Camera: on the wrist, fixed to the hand. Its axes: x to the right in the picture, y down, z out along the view.
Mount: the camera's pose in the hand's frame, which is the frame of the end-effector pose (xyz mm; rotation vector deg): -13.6 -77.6 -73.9 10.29 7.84 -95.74
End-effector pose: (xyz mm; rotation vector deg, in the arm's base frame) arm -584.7 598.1 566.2 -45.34 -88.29 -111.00
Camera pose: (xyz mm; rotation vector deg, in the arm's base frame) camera -639.8 542.3 491.9 -44.58 97.25 98.85
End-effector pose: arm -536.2 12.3 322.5 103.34 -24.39 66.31
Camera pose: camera -528.9 111.8 281.1 82.61 65.25 4.02
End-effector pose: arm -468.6 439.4 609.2 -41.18 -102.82 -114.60
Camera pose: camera -512.1 375.5 533.8 -53.19 97.52 84.46
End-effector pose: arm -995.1 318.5 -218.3 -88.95 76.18 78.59
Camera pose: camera -898.9 273.2 -199.3 -102.16 -5.16 3.43
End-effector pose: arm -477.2 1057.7 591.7 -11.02 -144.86 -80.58
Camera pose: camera -471.2 954.0 562.0 -100.79 103.96 54.68
